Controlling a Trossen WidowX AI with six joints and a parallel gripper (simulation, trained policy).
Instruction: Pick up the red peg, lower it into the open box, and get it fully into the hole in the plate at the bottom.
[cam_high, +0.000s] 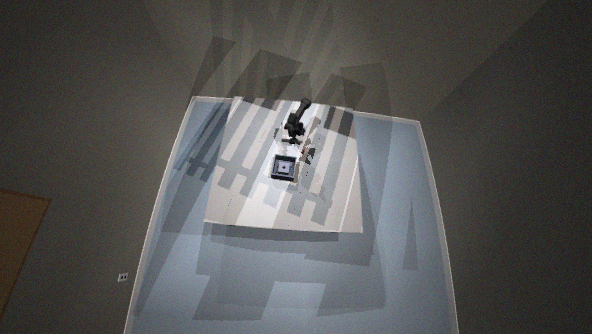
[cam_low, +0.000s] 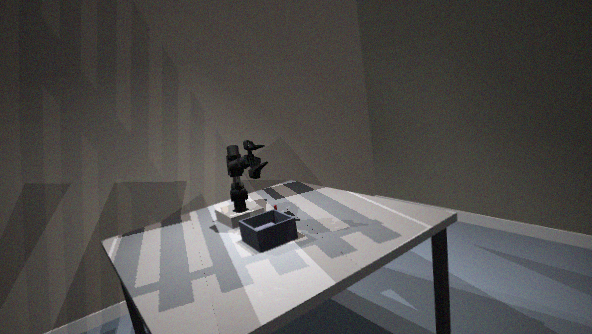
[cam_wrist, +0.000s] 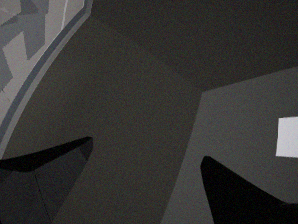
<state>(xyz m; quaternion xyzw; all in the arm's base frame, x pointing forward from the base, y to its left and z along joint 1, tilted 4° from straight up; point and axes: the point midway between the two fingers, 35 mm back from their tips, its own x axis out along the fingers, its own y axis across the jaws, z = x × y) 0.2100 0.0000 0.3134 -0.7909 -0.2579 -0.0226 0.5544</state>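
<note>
Now: gripper tip 7 cm past the red peg, 6 cm to the right of it and 33 cm above it. The rest, counted from my gripper tip: dark box 7 cm ahead, 13 cm to the right, 34 cm below; grey plate 7 cm ahead, 13 cm to the right, 32 cm below.
</note>
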